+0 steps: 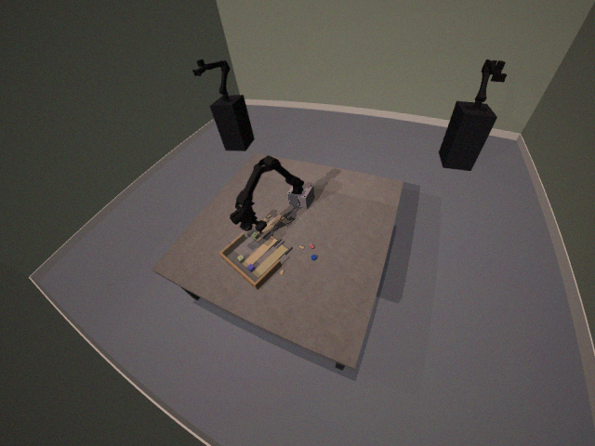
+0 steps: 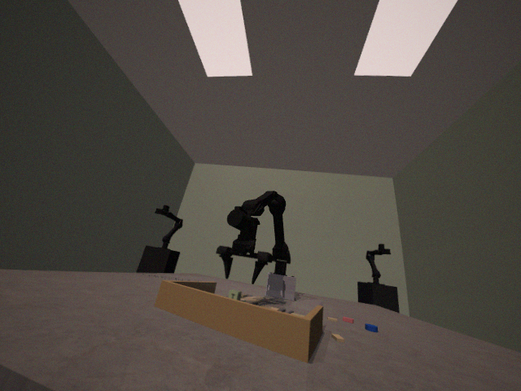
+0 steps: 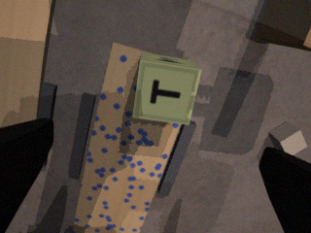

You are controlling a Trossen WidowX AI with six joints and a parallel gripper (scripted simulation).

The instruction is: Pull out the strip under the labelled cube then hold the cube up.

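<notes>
The strip lies 8 cm behind my gripper tip, 6 cm below it and 5 cm to the left of it. From my gripper tip the other things lie so: blue disc 38 cm to the left, 9 cm ahead, 6 cm below; red piece 35 cm to the left, 6 cm below, 1 cm ahead; tan bit 23 cm to the left, 21 cm ahead, 6 cm below.
</notes>
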